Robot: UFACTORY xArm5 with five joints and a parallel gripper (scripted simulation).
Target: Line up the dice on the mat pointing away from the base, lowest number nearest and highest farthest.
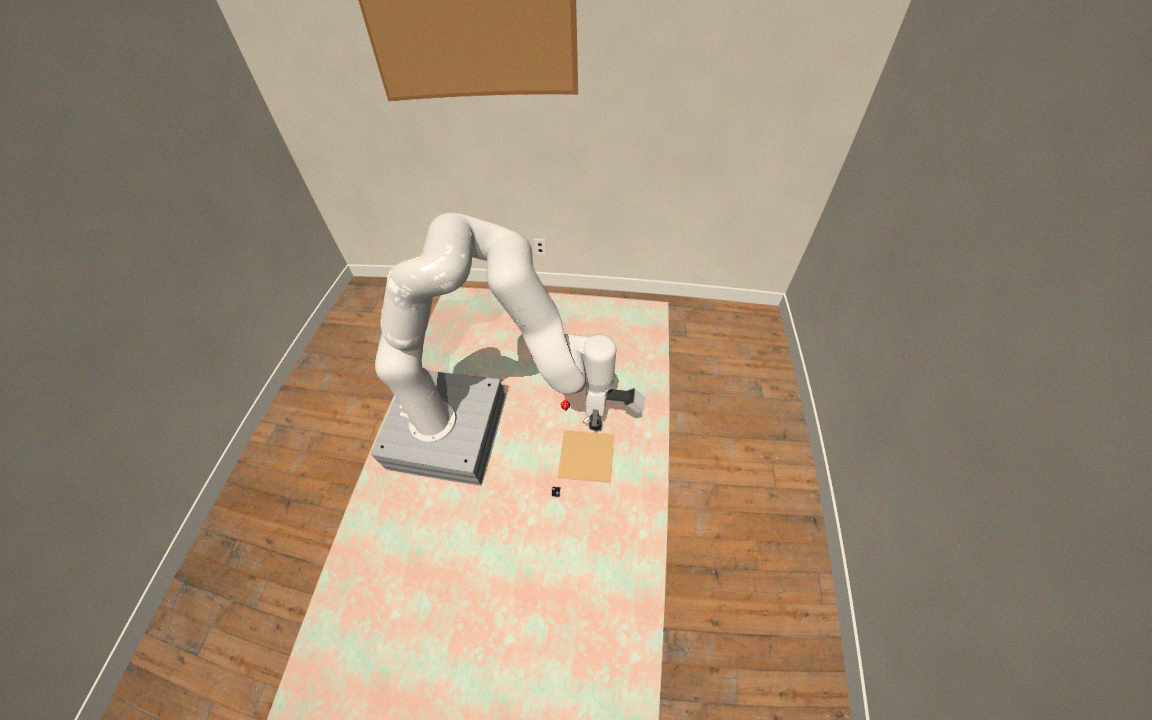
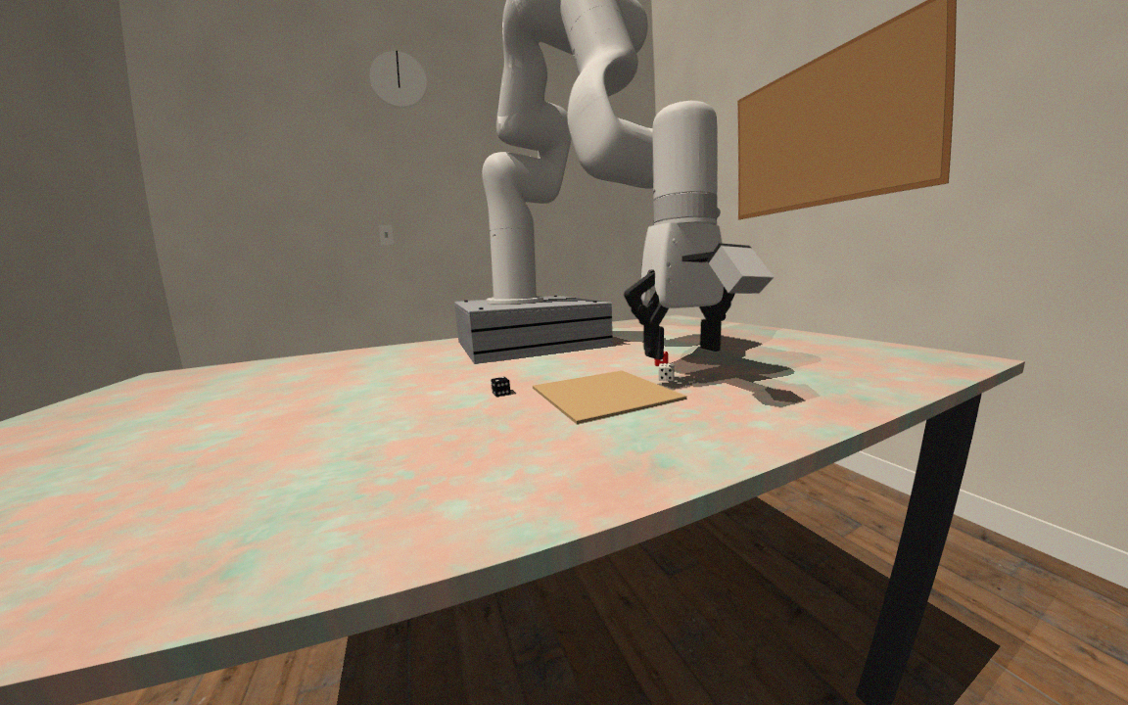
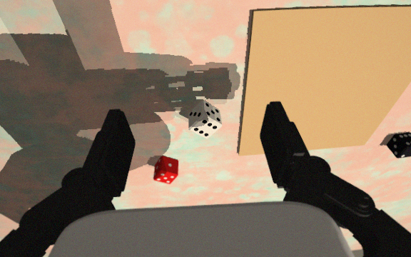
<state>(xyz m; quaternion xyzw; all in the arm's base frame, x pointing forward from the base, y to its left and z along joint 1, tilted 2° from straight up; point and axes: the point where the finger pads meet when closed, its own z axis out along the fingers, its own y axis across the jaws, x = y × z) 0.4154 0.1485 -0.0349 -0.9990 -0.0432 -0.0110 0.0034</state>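
The white die is 4 cm below my hand, 3 cm behind it and 1 cm to the right of it. From my hand the other things lie so: black die 23 cm to the right, 6 cm behind, 4 cm below; red die 10 cm behind, 4 cm below, 3 cm to the left; tan mat 11 cm to the right, 5 cm below, 1 cm behind.
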